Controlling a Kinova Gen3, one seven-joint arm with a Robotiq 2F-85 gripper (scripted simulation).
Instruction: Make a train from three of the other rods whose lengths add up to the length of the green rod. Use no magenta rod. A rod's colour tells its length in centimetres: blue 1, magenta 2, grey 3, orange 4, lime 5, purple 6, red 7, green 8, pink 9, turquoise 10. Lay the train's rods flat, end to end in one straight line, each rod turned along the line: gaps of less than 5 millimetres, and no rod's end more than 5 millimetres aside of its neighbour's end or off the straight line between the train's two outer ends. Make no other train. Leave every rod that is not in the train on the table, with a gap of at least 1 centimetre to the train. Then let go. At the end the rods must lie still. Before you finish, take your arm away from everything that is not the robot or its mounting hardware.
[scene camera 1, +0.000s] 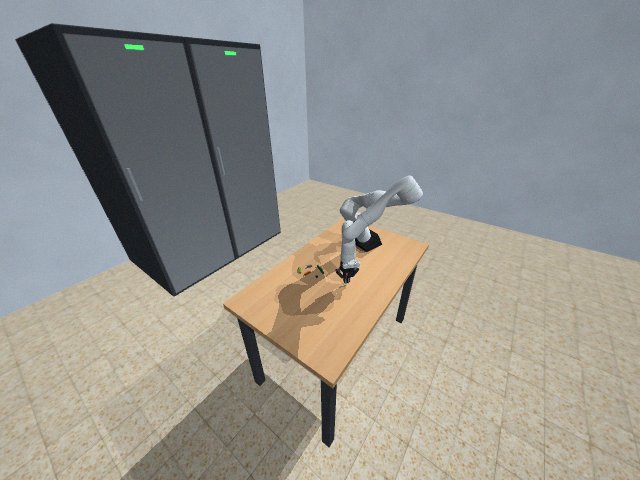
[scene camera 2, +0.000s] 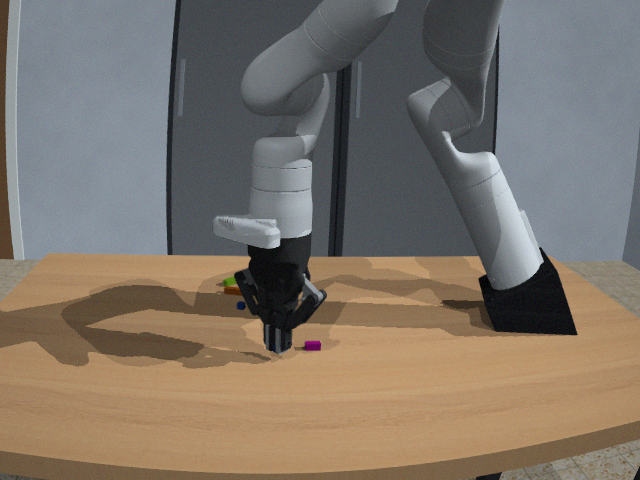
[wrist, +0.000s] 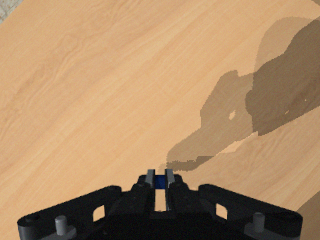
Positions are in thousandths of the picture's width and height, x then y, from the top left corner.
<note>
In view: my gripper (scene camera 2: 434, 730).
My gripper also shows in the wrist view (wrist: 502, 748).
</note>
